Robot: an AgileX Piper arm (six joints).
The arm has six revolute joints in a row. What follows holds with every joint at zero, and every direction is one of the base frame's.
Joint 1 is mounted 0.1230 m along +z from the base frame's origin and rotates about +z.
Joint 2 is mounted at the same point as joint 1 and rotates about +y.
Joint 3 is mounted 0.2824 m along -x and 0.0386 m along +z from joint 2 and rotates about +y.
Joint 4 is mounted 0.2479 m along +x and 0.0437 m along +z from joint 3 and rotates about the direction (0.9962, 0, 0.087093).
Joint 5 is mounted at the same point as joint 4 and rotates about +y.
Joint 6 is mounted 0.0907 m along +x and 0.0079 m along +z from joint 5 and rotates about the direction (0.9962, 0, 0.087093).
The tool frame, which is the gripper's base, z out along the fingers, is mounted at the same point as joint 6; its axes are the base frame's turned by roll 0.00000, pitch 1.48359 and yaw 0.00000 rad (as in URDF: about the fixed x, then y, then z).
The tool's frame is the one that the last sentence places.
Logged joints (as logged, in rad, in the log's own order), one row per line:
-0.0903 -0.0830 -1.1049 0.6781 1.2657 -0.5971
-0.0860 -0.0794 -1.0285 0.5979 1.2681 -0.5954
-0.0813 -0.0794 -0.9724 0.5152 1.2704 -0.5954
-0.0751 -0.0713 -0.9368 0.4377 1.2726 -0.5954
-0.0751 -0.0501 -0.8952 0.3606 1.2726 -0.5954
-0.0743 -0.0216 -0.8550 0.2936 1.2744 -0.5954
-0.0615 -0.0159 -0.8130 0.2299 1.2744 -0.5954
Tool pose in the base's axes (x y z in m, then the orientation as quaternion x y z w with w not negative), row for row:
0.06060 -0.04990 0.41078 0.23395 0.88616 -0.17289 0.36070
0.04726 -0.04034 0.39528 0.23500 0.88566 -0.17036 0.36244
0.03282 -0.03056 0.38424 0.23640 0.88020 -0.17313 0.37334
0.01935 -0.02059 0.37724 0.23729 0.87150 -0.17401 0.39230
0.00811 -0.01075 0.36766 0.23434 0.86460 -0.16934 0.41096
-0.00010 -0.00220 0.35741 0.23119 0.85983 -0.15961 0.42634
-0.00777 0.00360 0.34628 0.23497 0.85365 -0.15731 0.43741
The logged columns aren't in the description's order. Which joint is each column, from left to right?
Columns, left to right: joint 6, joint 4, joint 3, joint 2, joint 5, joint 1.
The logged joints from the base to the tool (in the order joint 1, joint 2, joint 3, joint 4, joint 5, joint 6), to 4 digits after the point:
-0.5971 0.6781 -1.1049 -0.0830 1.2657 -0.0903
-0.5954 0.5979 -1.0285 -0.0794 1.2681 -0.0860
-0.5954 0.5152 -0.9724 -0.0794 1.2704 -0.0813
-0.5954 0.4377 -0.9368 -0.0713 1.2726 -0.0751
-0.5954 0.3606 -0.8952 -0.0501 1.2726 -0.0751
-0.5954 0.2936 -0.8550 -0.0216 1.2744 -0.0743
-0.5954 0.2299 -0.8130 -0.0159 1.2744 -0.0615

